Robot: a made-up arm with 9 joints. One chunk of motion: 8 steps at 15 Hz.
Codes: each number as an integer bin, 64 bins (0 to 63) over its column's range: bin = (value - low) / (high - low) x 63, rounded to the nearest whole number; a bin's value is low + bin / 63 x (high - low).
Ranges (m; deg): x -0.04..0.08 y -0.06..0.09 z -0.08..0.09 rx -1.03..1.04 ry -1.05..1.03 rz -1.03..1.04
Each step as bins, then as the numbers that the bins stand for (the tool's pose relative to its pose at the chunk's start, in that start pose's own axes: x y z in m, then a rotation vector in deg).
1 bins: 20 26 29 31 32 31
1 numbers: -0.0019 0.0019 -0.0017 -0.01 0.01 -0.01
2 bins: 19 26 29 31 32 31
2 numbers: -0.0038 0.0019 -0.0017 -0.01 0.01 -0.01
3 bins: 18 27 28 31 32 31
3 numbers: -0.0057 0.0043 -0.0044 -0.01 0.01 -0.01
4 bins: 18 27 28 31 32 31
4 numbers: -0.0057 0.0043 -0.0044 -0.01 0.01 -0.01
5 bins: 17 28 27 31 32 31
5 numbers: -0.0076 0.0067 -0.0071 -0.01 0.01 -0.01
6 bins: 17 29 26 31 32 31
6 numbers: -0.0076 0.0090 -0.0098 -0.01 0.01 -0.01
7 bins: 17 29 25 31 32 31
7 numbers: -0.0076 0.0090 -0.0125 -0.01 0.01 -0.01
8 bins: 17 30 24 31 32 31
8 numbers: -0.0076 0.0114 -0.0152 -0.01 0.01 -0.01
